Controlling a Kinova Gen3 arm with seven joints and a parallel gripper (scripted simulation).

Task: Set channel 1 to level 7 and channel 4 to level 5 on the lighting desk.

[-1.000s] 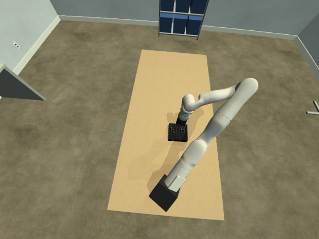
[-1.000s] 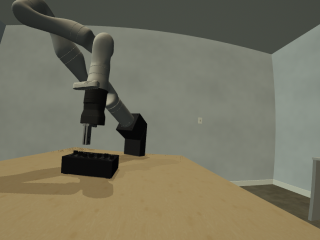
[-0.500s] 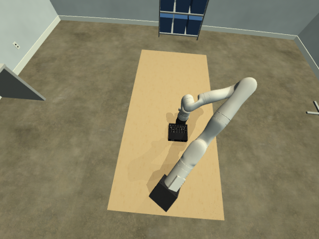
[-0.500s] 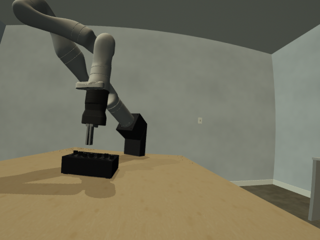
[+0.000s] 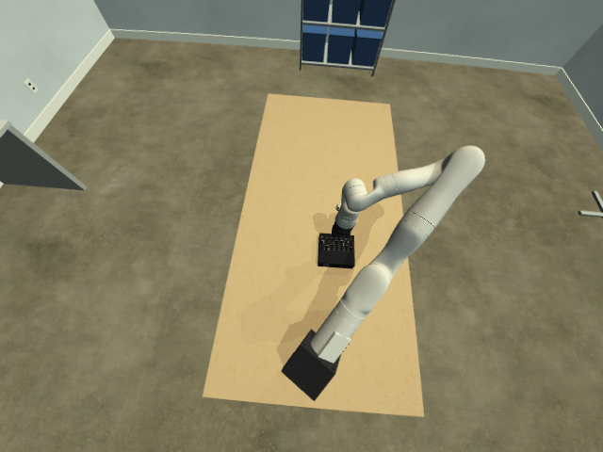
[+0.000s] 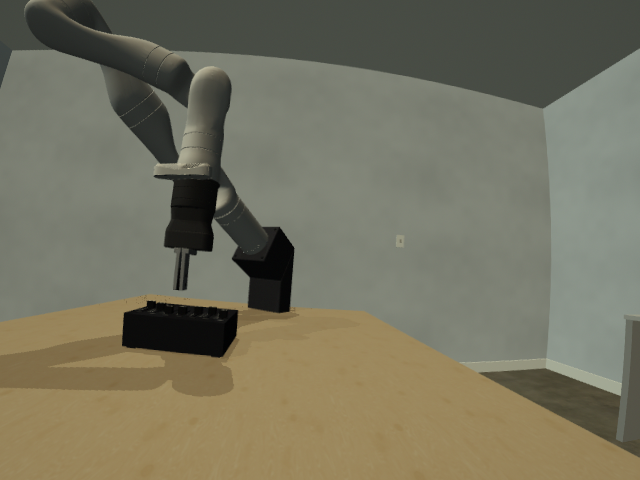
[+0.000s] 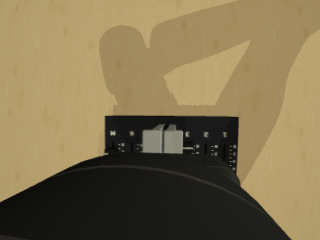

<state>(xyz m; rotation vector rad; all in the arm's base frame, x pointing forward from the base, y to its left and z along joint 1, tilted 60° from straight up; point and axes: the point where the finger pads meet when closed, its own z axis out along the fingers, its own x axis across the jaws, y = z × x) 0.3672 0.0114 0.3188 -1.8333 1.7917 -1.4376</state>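
Right now my hand is 2 cm past the channel 4 fader cap, 1 cm to the right of it and 5 cm above it. Also, from my hand: channel 1 fader cap (7 cm behind, 5 cm to the right, 5 cm below).
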